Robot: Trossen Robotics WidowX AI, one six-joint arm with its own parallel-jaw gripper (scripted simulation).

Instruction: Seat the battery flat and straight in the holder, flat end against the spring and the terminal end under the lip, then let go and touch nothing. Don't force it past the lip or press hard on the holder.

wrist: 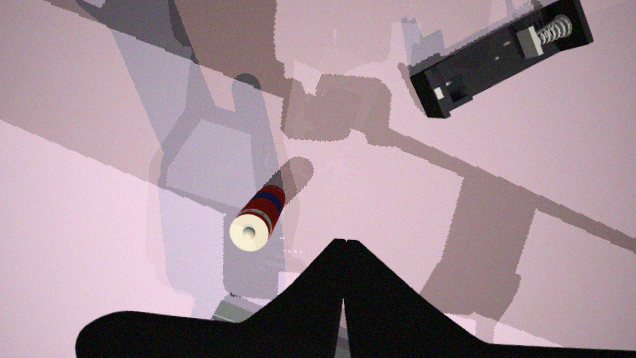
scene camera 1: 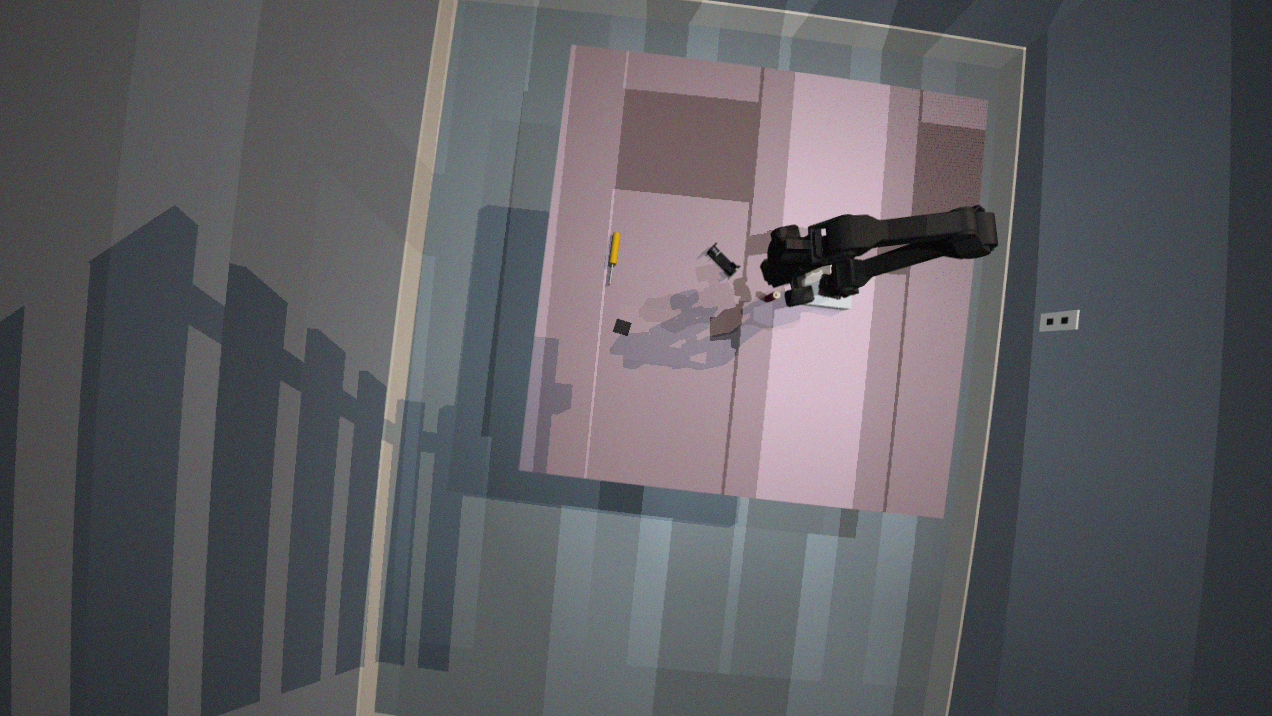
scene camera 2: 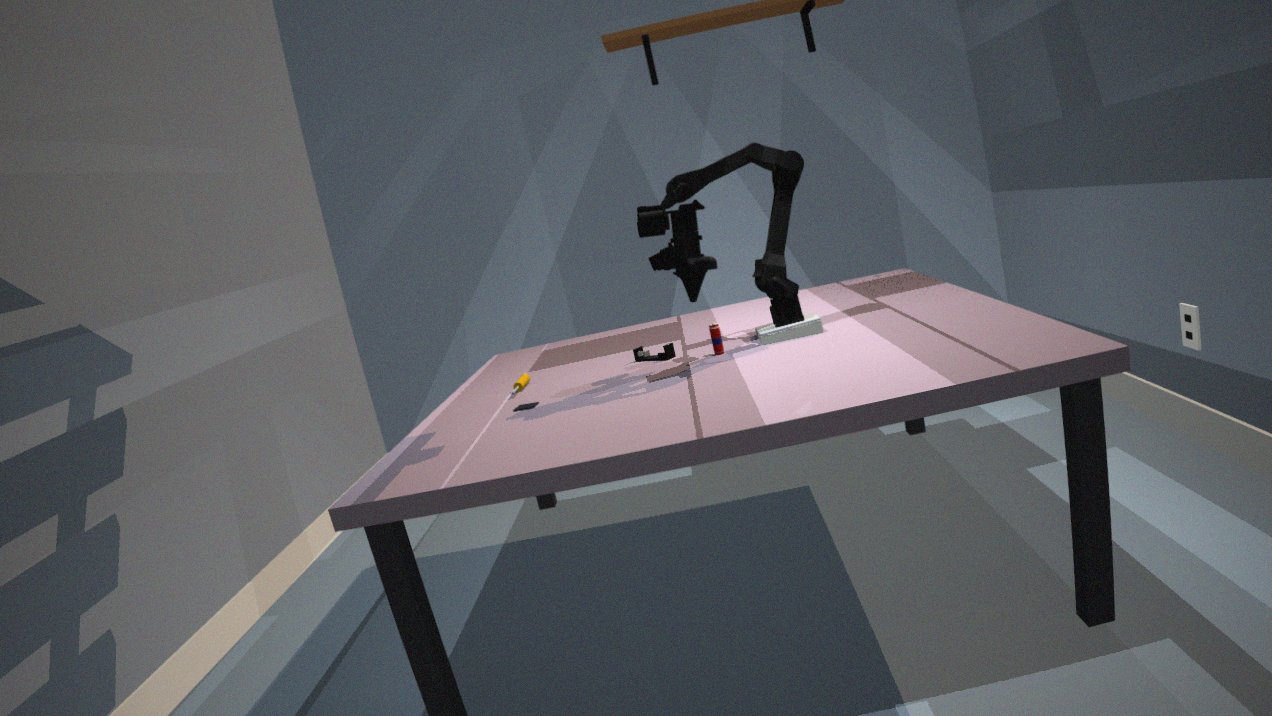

Path:
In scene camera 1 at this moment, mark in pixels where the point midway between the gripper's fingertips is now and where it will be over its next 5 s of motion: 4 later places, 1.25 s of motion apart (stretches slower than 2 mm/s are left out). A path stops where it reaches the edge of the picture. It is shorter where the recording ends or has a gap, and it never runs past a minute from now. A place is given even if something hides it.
The gripper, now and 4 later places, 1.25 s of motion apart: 774,275; 769,286; 776,304; 783,305; 775,313

